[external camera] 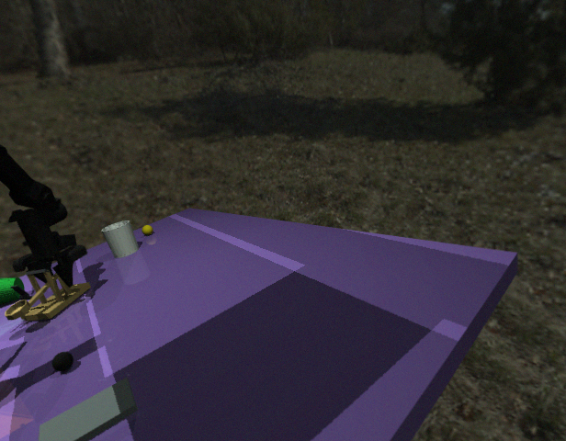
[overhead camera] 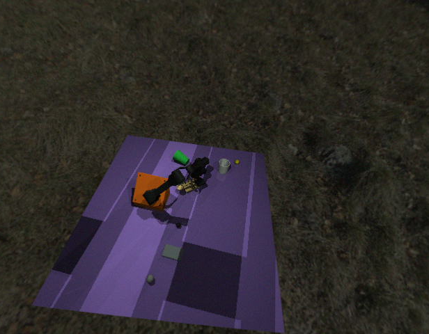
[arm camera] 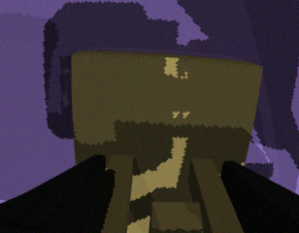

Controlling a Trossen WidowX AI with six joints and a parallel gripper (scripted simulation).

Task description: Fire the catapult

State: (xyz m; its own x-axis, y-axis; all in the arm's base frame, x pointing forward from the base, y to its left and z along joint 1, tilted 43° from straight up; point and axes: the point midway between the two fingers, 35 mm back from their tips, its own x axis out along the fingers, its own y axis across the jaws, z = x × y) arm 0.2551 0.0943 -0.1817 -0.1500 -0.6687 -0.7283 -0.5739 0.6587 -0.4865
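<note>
Now: the black ball 35 cm to the right of my gripper tip, 8 cm behind it and 2 cm below it. The rest, counted from my gripper tip: yellow ball 35 cm ahead, 26 cm to the left, 1 cm below; white mug 22 cm ahead, 17 cm to the left; wooden catapult 6 cm behind, 3 cm to the right, 2 cm above.
</note>
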